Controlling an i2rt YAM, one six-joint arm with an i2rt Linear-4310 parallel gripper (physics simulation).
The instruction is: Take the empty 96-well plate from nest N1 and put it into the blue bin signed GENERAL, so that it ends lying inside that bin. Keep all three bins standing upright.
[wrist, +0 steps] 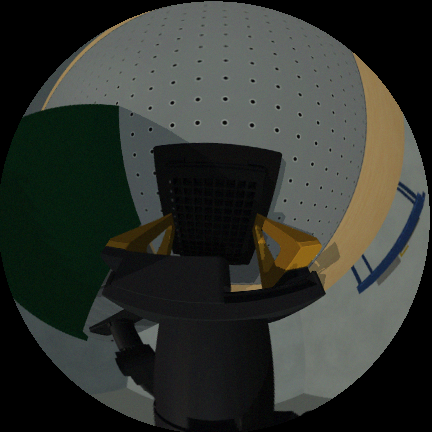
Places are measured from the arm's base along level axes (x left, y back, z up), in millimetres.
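Where they show: gripper, fingertip midpoint: (213, 217); arm's base, link origin: (118, 319).
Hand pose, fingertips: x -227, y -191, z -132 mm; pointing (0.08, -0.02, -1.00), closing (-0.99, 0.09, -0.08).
Note:
Each offset is from my fingertips to the top centre of the thing. "pt": to the spot under its first point. Level surfaces: height alone.
The dark 96-well plate @(dx +1, dy +8, dz +10 mm) (215, 195), with its grid of wells, lies in the black nest @(dx +2, dy +9, dz -3 mm) (217, 151) at the middle of the wrist view. My gripper (213, 217) has its two orange fingers at the plate's left and right long sides, with the tips against them. It is shut on the plate. The plate lies flat and looks still seated in the nest. The near end of the plate and nest is partly hidden by the gripper body. The bins and their signs cannot be made out in this view.
A grey board @(dz -18 mm) (240, 65) with rows of holes lies around the nest. A large dark green surface @(pt dx +106, dy -71, dz +74 mm) (60, 200) fills the left. A pale wooden edge (385, 130) runs along the right, with a blue rail frame (411, 227) beyond. A black jointed part (131, 357) shows at lower left.

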